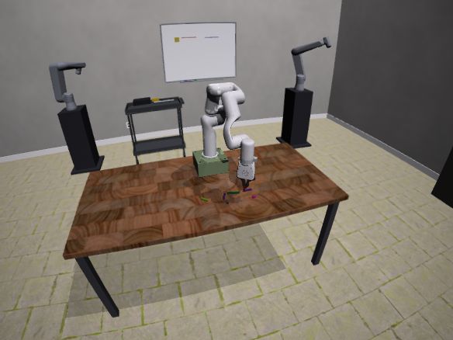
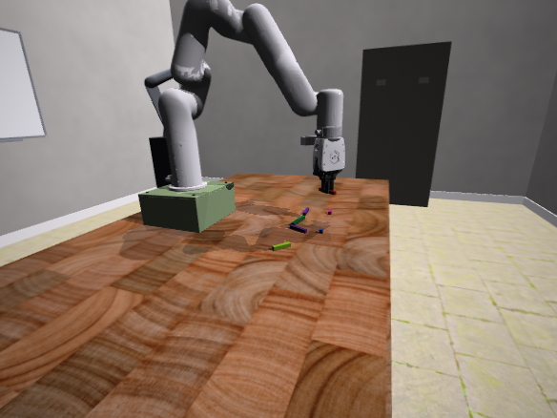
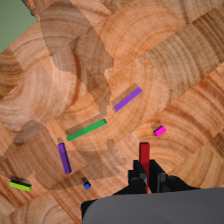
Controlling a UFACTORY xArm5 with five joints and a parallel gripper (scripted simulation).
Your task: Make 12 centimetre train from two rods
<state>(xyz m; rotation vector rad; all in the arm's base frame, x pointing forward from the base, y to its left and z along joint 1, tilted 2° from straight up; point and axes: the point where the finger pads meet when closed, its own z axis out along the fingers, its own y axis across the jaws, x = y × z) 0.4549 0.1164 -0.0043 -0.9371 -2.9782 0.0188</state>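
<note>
The lime rod lies 70 mm behind my hand, 250 mm to the right of it and 110 mm below it. Round my hand: green rod: 80 mm behind, 50 mm to the right, 110 mm below; magenta rod: 60 mm to the left, 110 mm below; red rod: 20 mm below.
</note>
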